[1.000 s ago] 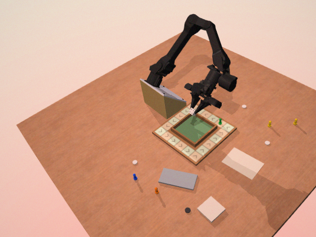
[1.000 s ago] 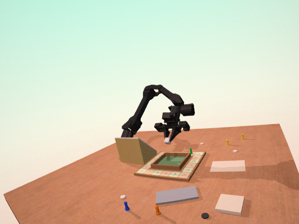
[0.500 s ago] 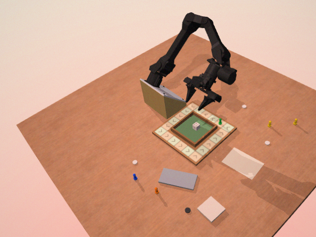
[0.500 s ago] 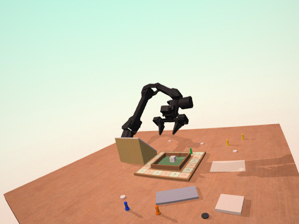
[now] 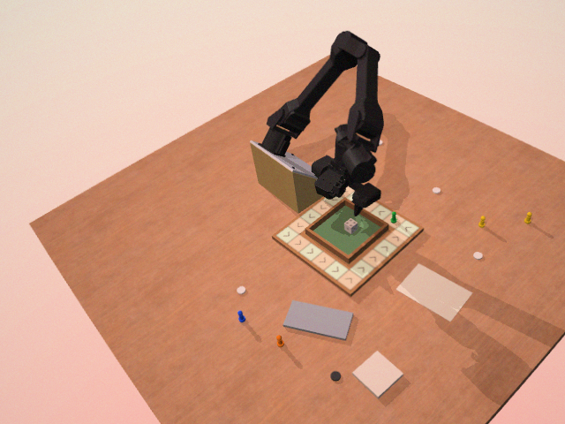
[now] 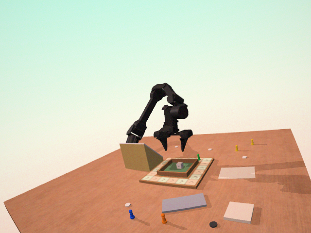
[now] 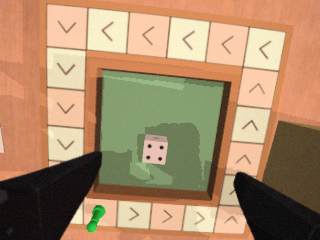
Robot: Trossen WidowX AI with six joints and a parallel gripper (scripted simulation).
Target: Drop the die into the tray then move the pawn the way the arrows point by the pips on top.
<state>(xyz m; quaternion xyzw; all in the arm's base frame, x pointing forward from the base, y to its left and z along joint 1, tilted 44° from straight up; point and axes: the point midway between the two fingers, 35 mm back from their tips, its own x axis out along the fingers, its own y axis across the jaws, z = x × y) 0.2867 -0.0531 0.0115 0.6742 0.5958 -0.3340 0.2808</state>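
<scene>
The green pawn lies 80 mm ahead of my gripper tip, 110 mm to the left of it and 80 mm below it. The rest, counted from my gripper tip: green dice tray (100 mm below); grey slab (120 mm ahead, 250 mm to the right, 100 mm below); white die (10 mm ahead, 20 mm to the left, 80 mm below).
</scene>
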